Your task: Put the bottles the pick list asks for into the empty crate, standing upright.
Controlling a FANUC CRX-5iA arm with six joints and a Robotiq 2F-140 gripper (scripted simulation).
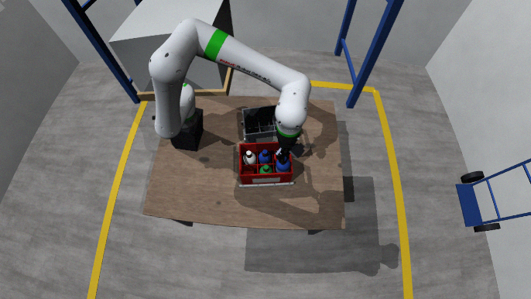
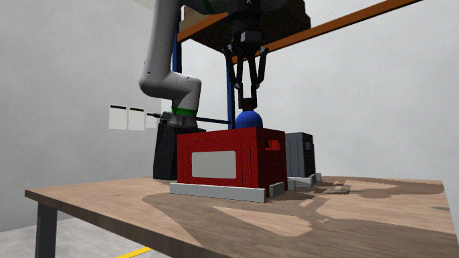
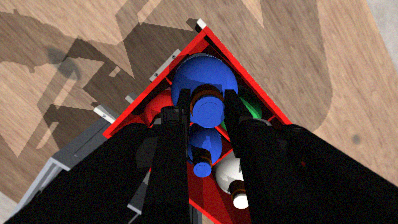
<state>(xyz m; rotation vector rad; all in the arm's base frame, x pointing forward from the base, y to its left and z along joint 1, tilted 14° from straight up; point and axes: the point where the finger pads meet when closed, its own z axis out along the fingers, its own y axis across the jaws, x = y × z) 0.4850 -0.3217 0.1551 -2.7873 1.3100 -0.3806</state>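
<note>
The blue bottle lies 80 mm below my hand. Round my hand: red crate 80 mm behind, 50 mm to the left, 180 mm below; then red bottle 10 mm ahead, 90 mm to the left, 180 mm below; then green bottle 90 mm behind, 10 mm to the left, 180 mm below.
</note>
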